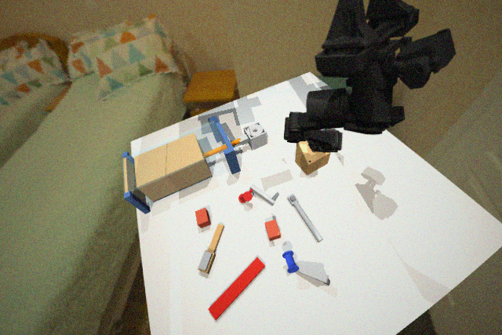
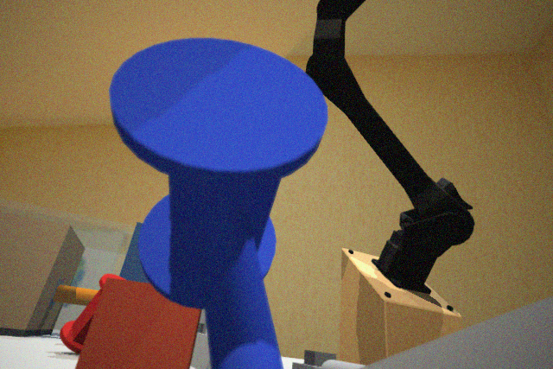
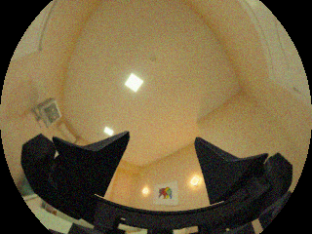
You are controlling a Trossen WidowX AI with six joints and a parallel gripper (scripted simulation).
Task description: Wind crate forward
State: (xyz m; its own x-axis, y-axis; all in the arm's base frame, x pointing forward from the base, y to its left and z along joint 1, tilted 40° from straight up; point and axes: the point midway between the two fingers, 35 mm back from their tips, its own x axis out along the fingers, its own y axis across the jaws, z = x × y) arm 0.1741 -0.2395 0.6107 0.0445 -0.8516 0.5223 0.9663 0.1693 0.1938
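Now: gripper tip 130 mm short of the grey crank arm, 180 mm to the left of it and 760 mm above it. The rest, counted from my gripper tip: crank handle with blue knob: 140 mm ahead, 150 mm to the left, 750 mm below; then mouth frame: 130 mm ahead, 480 mm to the right, 680 mm below; then red grip: 170 mm ahead, 200 mm to the right, 750 mm below.
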